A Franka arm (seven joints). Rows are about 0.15 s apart.
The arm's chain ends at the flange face. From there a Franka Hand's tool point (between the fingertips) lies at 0.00 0.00 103.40 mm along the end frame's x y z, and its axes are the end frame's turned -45 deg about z.
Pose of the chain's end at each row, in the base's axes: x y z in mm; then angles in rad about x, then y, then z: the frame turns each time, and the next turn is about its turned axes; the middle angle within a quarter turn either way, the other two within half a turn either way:
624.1, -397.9, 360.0, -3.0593, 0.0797, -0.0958
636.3, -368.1, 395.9, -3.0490, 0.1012, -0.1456
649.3, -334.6, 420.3, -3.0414, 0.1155, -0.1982
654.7, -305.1, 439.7, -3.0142, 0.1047, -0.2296
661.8, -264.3, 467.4, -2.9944, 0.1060, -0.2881
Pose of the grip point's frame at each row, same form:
632.3, -389.4, 257.3, -3.0593, 0.0797, -0.8812
646.7, -358.6, 293.5, -3.0490, 0.1012, -0.9310
661.2, -324.3, 318.1, -3.0414, 0.1155, -0.9836
665.5, -292.0, 337.7, -3.0142, 0.1047, -1.0150
672.7, -249.2, 365.7, -2.9944, 0.1060, -1.0735

